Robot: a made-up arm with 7 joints. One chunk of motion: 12 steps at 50 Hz.
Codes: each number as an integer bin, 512 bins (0 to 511) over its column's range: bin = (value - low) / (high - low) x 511, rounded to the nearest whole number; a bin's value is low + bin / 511 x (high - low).
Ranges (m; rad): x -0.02..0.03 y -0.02..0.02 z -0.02..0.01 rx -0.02..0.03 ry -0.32..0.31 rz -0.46..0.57
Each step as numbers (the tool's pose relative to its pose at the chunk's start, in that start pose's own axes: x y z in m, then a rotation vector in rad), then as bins.
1 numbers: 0.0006 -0.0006 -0.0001 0.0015 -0.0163 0.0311
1 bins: 211 248 339 220 246 244
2 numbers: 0.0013 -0.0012 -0.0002 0.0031 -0.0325 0.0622
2 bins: 218 240 337 236 233 259
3 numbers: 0.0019 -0.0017 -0.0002 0.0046 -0.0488 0.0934
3 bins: 224 234 337 251 220 275
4 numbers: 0.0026 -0.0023 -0.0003 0.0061 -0.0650 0.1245
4 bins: 231 226 336 267 207 290
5 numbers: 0.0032 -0.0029 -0.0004 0.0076 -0.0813 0.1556
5 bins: 237 218 334 282 194 305
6 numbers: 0.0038 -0.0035 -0.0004 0.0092 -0.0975 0.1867
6 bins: 243 211 334 298 180 321
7 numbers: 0.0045 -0.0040 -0.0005 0.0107 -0.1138 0.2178
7 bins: 250 204 332 314 167 336
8 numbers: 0.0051 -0.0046 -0.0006 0.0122 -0.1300 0.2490
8 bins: 257 197 330 329 154 352
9 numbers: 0.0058 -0.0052 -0.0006 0.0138 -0.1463 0.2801
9 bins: 264 189 330 345 141 367
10 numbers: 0.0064 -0.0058 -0.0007 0.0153 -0.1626 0.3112
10 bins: 270 181 329 361 128 383
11 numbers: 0.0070 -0.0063 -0.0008 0.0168 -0.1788 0.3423
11 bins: 276 175 327 376 115 398
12 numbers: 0.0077 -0.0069 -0.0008 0.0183 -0.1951 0.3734
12 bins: 283 167 327 391 101 413
